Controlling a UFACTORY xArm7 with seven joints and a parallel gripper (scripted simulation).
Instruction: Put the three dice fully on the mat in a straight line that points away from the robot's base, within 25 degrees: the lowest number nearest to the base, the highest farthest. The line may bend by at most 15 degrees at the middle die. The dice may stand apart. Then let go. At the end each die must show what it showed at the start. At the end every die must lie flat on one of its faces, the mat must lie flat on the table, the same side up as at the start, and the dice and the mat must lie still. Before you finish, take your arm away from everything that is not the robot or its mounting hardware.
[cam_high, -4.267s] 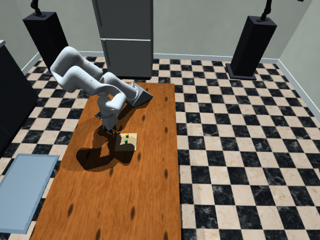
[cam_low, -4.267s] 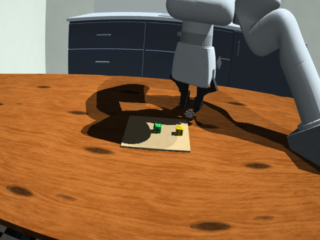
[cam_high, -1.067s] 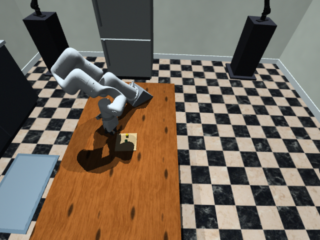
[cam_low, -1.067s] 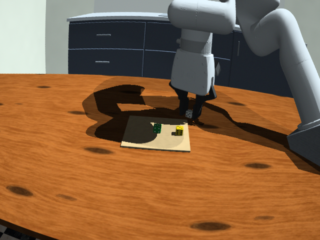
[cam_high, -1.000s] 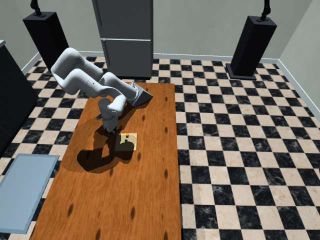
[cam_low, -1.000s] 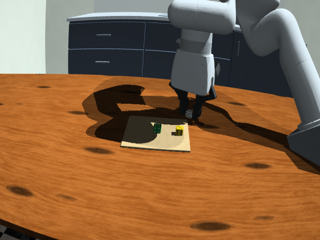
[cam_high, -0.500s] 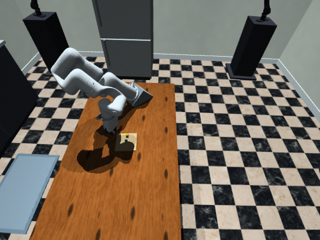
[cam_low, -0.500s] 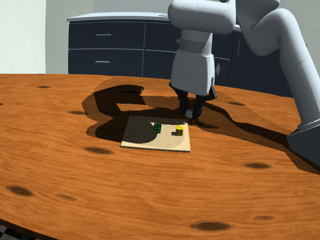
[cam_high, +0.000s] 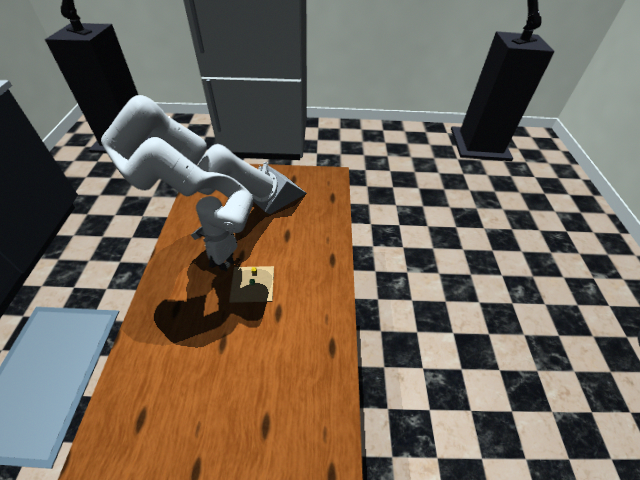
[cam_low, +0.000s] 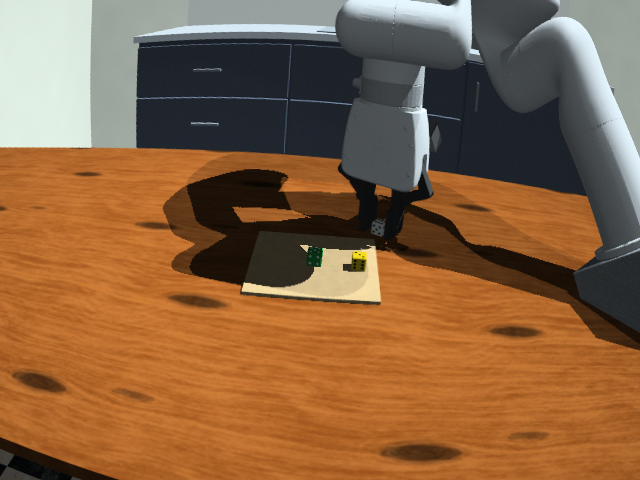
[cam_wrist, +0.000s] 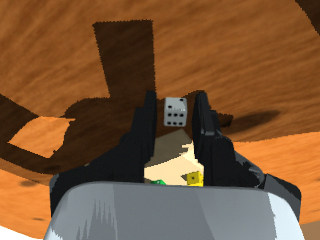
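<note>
The white die is 1 cm below my hand. Round my hand: yellow die (2 cm ahead, 10 cm to the left, 1 cm below); then tan mat (7 cm ahead, 10 cm to the left, 2 cm below); then green die (7 cm ahead, 10 cm to the left, 1 cm below).
</note>
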